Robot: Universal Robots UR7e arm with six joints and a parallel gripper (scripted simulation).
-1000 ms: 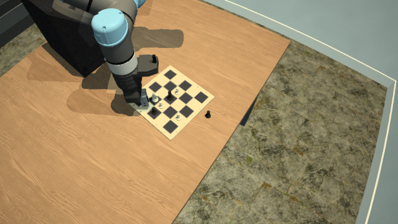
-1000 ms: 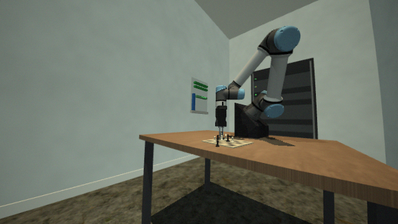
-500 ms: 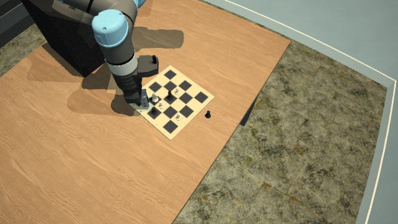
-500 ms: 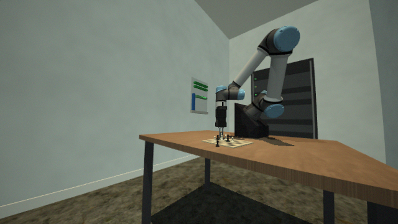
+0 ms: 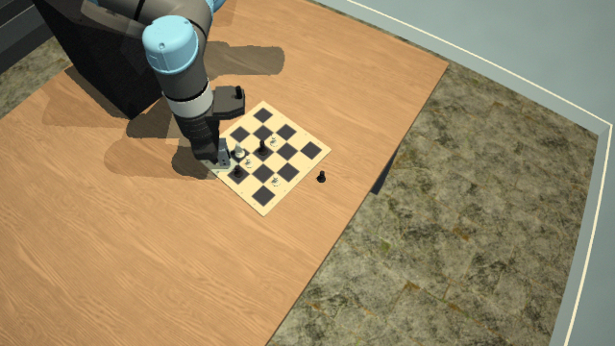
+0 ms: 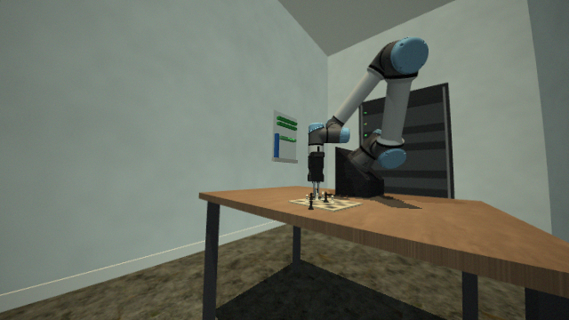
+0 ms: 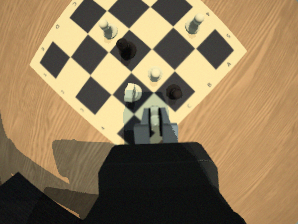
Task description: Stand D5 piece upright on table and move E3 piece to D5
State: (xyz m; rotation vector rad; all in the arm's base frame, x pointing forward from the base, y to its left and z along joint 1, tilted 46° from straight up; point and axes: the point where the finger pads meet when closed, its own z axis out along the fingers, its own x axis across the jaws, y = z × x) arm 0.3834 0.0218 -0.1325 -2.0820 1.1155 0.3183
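The chessboard lies 7 cm to the left of my hand, 5 cm ahead of it and 3 cm below it.
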